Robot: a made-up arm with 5 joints.
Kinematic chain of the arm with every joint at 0, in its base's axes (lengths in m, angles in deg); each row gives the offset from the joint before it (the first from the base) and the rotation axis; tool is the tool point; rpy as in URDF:
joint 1: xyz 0.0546 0 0.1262 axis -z
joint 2: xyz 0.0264 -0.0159 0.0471 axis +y
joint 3: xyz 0.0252 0 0.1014 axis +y
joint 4: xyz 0.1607 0 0.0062 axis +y
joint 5: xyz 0.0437 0.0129 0 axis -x
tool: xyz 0 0 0 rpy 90 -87.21 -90
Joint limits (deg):
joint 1: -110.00..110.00
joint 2: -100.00..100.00
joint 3: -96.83..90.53
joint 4: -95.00..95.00
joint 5: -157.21..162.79
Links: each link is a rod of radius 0.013 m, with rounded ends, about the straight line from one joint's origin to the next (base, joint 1, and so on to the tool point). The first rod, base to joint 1, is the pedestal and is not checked.
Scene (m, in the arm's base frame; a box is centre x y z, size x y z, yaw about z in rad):
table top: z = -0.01
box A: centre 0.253 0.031 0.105 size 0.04 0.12 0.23 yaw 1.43
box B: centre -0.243 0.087 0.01 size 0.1 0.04 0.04 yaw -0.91
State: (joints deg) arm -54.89 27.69 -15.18 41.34 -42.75
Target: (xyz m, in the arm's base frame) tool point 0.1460 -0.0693 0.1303
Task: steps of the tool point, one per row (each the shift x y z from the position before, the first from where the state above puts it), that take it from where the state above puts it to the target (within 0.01 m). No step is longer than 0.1 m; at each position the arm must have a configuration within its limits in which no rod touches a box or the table.
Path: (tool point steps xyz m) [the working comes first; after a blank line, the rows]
Joints at the target: 35.67 -5.19 55.60 92.47 -42.75
Straight joint move there: touches box A.

1: 0.0200 -0.0388 0.0610
2: 0.0002 -0.0490 0.0545
3: -0.0215 -0.0513 0.0440
4: -0.0413 -0.0449 0.0303
5: 0.0361 -0.0142 -0.0401
6: 0.0206 -0.0255 -0.0459
7: 0.0019 -0.0296 -0.0478
8: -0.0167 -0.0261 -0.0454
9: -0.0314 -0.0158 -0.0388
10: -0.0399 -0.0013 -0.0288

